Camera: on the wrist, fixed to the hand. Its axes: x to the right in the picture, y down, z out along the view.
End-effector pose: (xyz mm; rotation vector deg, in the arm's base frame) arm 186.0 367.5 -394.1 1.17 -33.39 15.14
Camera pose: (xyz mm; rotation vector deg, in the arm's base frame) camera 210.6 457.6 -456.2 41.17 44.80 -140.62
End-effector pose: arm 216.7 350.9 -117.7 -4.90 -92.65 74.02
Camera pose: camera 224.2 441.3 -183.7 62.86 14.34 -58.94
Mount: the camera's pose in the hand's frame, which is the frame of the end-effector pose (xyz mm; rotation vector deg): 7.5 84.3 -73.6 4.78 51.99 -169.26
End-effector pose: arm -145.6 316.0 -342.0 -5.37 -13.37 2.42
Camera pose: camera -123.8 393.8 -419.8 22.37 41.81 -164.06
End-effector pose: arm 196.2 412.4 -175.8 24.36 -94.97 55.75
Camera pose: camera 180.3 521.3 -197.2 75.27 43.39 -59.14
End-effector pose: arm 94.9 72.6 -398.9 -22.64 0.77 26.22
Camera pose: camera 70.7 117.6 -498.7 -8.08 15.74 -150.90
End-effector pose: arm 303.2 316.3 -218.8 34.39 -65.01 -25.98
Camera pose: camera 377.4 391.1 -180.4 -104.02 -83.56 114.87
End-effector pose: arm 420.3 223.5 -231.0 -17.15 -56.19 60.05
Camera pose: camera 430.3 288.9 -321.6 40.18 11.80 -96.00
